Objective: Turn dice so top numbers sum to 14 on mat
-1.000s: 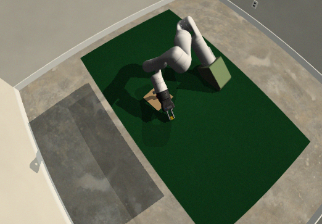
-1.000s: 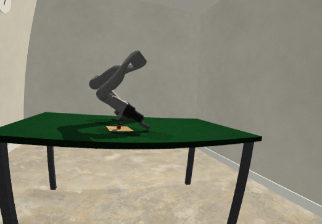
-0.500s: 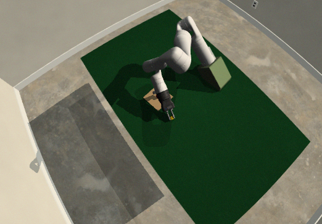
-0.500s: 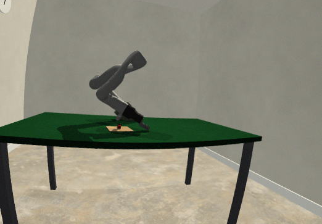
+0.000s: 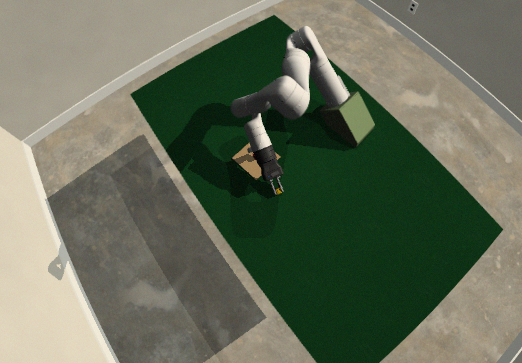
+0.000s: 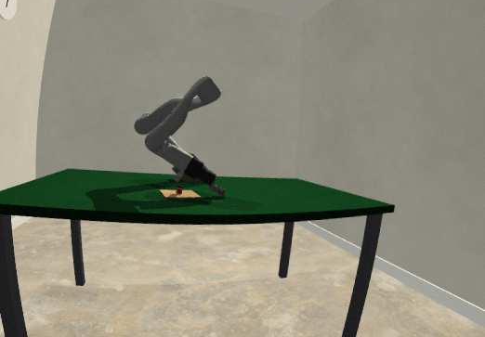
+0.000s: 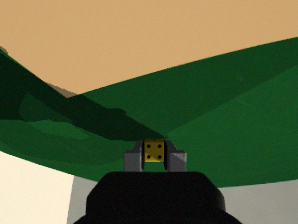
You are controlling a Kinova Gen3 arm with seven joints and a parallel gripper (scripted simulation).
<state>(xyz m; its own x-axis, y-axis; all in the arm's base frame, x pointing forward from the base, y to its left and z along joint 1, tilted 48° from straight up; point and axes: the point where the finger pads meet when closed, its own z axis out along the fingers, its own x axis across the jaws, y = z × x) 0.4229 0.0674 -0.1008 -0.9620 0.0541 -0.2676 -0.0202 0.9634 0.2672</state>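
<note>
The red die is 16 cm to the right of my hand, 2 cm behind it and 1 cm below it. From my hand the other things lie so: black die (16 cm to the right, 7 cm behind, 1 cm below); yellow die (1 cm to the left, 1 cm below); tan mat (16 cm to the right, 2 cm below, 2 cm behind).
</note>
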